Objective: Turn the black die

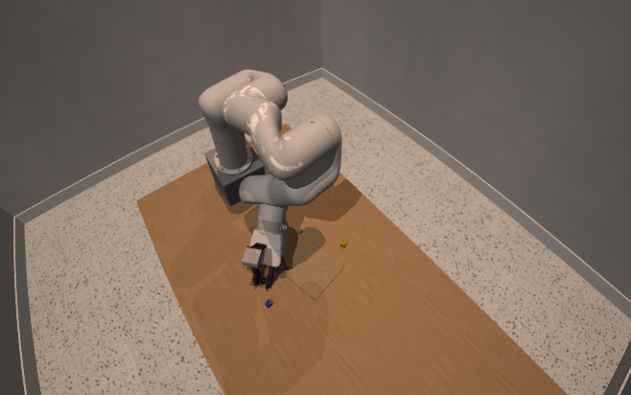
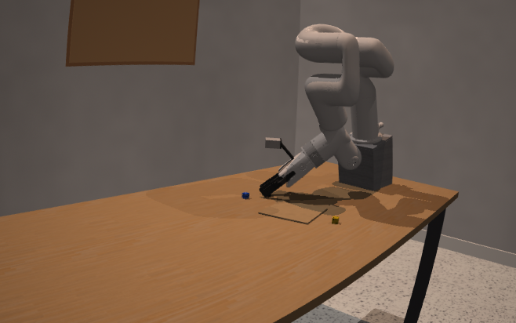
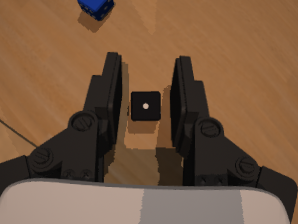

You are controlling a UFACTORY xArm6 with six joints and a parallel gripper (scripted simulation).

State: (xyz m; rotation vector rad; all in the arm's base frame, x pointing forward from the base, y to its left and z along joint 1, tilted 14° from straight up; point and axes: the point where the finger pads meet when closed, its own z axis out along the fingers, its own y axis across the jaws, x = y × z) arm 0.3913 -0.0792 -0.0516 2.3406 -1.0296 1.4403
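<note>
My hand is 2 cm above the black die. Round my hand: yellow die 28 cm to the left, 2 cm below, 1 cm ahead; tan mat 15 cm to the left, 3 cm ahead, 2 cm below; blue die 7 cm ahead, 2 cm to the right, 2 cm below.
</note>
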